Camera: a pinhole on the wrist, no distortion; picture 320 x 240 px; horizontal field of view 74.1 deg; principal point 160.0 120.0 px. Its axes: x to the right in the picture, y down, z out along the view. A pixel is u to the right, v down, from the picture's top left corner.
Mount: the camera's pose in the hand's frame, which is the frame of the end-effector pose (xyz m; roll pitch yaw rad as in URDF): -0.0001 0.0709 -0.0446 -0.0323 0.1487 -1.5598
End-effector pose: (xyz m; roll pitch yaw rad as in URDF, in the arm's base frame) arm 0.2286 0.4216 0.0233 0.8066 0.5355 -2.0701
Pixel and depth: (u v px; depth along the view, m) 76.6 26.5 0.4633
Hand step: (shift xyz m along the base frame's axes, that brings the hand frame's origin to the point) -0.2029 0.0423 0.4747
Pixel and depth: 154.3 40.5 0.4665
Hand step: -0.2698 0.1278 0.3408
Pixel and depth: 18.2 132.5 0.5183
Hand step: -0.2886 -0.2361 0.4954
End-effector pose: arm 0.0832 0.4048 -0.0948 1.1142 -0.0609 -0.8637
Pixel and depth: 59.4 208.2 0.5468
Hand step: -0.1362 -0.3989 0.4711
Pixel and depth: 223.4 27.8 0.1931
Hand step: -0.1529 -0.0259 0.0427
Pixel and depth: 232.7 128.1 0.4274
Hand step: -0.2690 -0.2695 0.0358
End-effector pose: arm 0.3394 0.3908 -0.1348 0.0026 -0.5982 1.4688
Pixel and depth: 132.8 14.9 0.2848
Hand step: -0.0871 -0.2405 0.1298
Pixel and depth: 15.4 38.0 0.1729
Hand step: -0.1734 -0.1169 0.0858
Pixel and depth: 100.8 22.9 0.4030
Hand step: -0.1543 -0.3404 0.2143
